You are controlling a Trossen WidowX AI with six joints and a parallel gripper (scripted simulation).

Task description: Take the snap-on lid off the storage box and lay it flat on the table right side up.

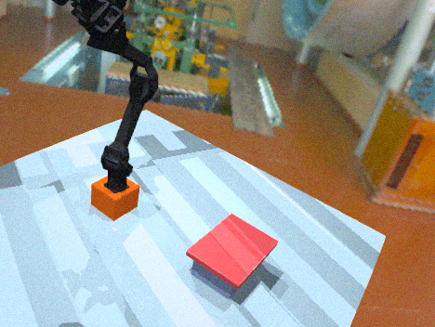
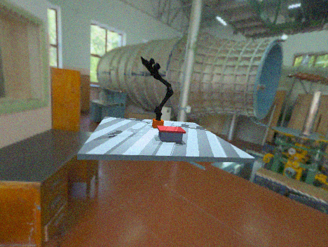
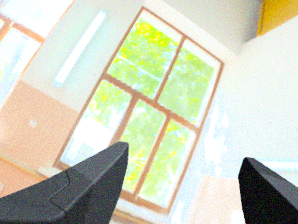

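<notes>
My gripper tip is 350 mm short of the red lid, 340 mm to the right of it and 650 mm above it. Also, from my gripper tip: storage box (350 mm ahead, 340 mm to the left, 700 mm below).
</notes>
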